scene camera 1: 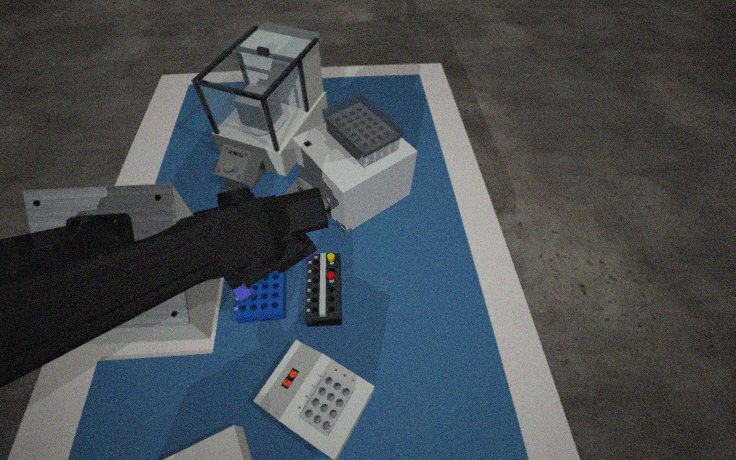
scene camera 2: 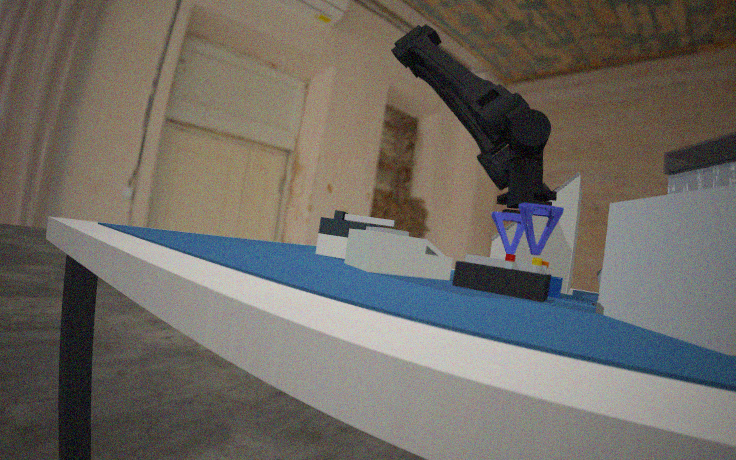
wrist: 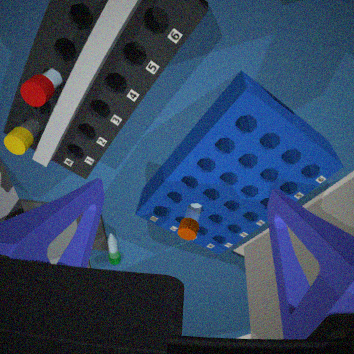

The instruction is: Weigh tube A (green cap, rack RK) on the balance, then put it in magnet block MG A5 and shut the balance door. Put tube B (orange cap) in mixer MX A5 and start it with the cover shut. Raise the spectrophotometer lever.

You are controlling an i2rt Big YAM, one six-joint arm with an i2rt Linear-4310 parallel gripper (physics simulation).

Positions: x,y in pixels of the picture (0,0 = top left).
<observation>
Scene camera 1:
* my gripper: 278,276
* dark cover: 361,123
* glass-box balance: 265,89
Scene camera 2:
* my gripper: 521,254
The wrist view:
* my gripper: 185,192
</observation>
